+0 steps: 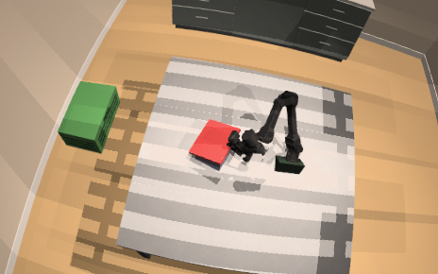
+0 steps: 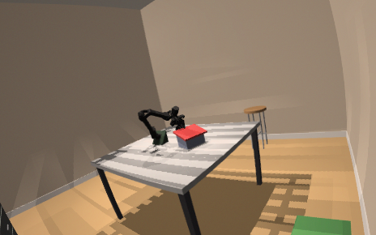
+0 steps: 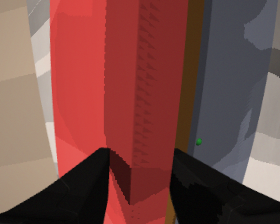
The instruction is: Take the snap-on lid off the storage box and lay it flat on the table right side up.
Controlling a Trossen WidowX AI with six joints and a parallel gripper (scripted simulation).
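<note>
My gripper tip is now 7 cm short of the red lid, 2 cm to the left of it and 2 cm above it. The rest, counted from my gripper tip: grey storage box 8 cm below, 6 cm ahead, 2 cm to the right.
</note>
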